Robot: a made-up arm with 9 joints. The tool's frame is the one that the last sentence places.
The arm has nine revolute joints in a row. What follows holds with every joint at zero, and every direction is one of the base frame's.
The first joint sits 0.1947 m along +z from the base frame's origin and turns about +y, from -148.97 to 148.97 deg.
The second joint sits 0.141 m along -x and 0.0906 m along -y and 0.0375 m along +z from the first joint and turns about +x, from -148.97 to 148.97 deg.
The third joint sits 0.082 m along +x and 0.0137 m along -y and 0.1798 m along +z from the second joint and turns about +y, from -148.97 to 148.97 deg.
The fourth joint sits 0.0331 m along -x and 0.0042 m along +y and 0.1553 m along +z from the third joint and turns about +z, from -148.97 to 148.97 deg.
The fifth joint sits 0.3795 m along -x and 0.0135 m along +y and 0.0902 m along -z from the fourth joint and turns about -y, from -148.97 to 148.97 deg.
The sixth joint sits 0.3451 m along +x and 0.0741 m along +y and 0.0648 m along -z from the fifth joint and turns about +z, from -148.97 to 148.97 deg.
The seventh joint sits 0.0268 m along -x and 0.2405 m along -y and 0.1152 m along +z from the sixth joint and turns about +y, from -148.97 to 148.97 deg.
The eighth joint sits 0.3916 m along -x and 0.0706 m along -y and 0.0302 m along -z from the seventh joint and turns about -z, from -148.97 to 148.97 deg.
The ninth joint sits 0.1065 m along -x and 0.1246 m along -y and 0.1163 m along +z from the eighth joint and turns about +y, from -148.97 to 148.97 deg.
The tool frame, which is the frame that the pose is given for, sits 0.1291 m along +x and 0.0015 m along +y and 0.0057 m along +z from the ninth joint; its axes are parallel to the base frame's.
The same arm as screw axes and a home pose.
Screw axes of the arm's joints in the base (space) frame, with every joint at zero. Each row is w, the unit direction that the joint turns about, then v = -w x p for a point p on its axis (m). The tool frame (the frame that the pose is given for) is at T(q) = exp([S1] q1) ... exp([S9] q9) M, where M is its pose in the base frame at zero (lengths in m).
S1: w 0 1 0 v -0.1947 0.0000 0.0000
S2: w 1 0 0 v 0.0000 0.2322 0.0906
S3: w 0 1 0 v -0.4120 0.0000 -0.0590
S4: w 0 0 1 v -0.1001 0.0921 0.0000
S5: w 0 -1 0 v 0.4771 0.0000 0.4716
S6: w 0 0 1 v -0.0125 0.1265 0.0000
S7: w 0 1 0 v -0.5275 0.0000 -0.1533
S8: w 0 0 -1 v 0.3236 -0.5449 0.0000
S9: w 0 1 0 v -0.6136 0.0000 -0.6514
M =
1 0 0 -0.5223
0 1 0 -0.4467
0 0 1 0.6193
0 0 0 1
Joint limits (deg, base to tool): -148.97..148.97 -148.97..148.97 -148.97..148.97 -148.97..148.97 -148.97..148.97 -148.97..148.97 -148.97..148.97 -148.97..148.97 -148.97..148.97

